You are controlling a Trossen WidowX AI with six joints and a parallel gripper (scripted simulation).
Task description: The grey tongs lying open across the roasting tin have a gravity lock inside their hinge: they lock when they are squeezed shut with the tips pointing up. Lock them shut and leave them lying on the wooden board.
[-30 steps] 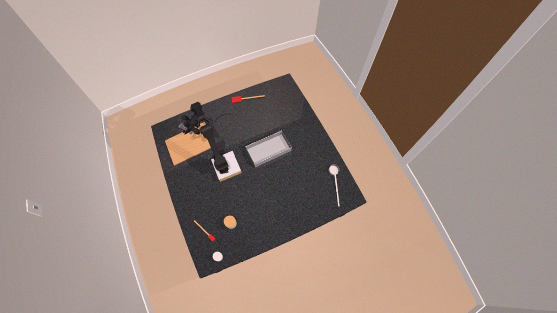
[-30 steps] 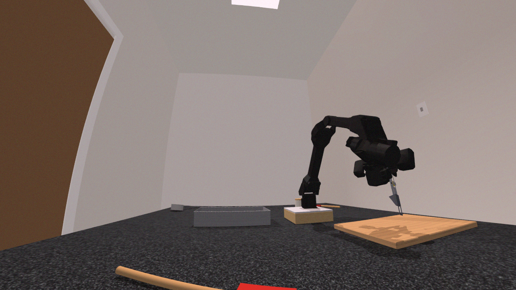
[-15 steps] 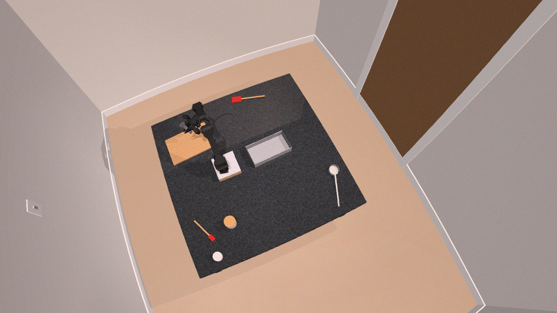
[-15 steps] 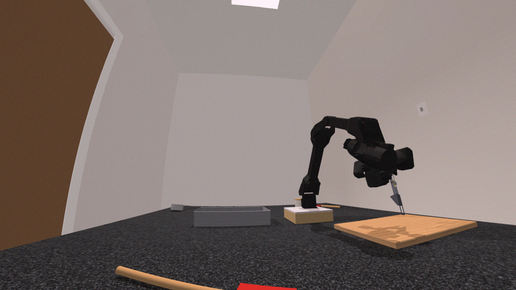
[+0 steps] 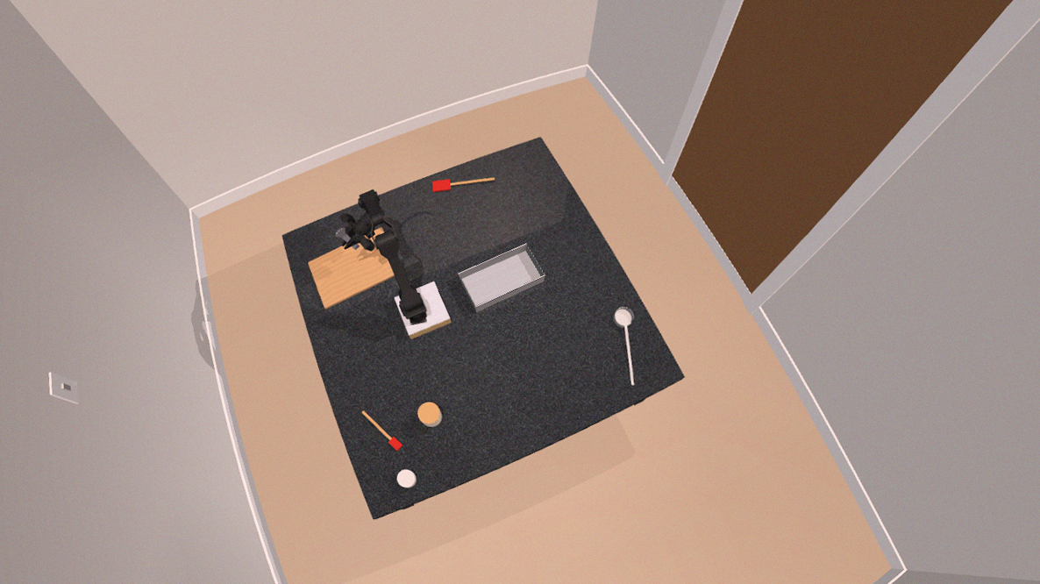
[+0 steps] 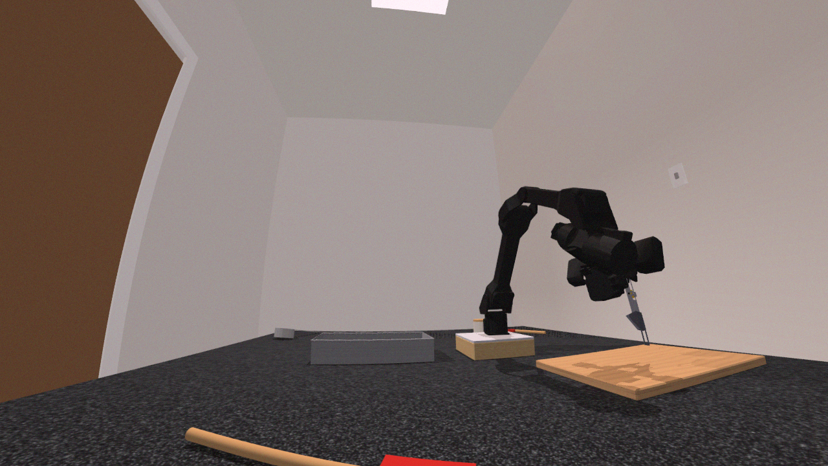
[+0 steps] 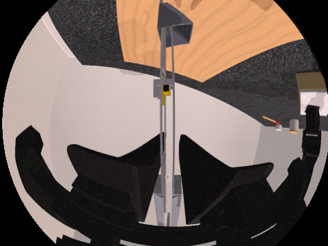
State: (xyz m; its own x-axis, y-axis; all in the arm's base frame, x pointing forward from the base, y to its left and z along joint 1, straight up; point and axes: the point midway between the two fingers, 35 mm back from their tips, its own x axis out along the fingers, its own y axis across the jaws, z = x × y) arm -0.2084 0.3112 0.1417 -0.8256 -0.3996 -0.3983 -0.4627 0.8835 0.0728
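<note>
My gripper tip is 170 mm above the wooden board. Round my gripper tip: white disc (900 mm to the right, 160 mm below, 80 mm ahead); grey roasting tin (590 mm ahead, 200 mm to the right, 150 mm below); red spatula (500 mm ahead, 310 mm to the left, 170 mm below).
</note>
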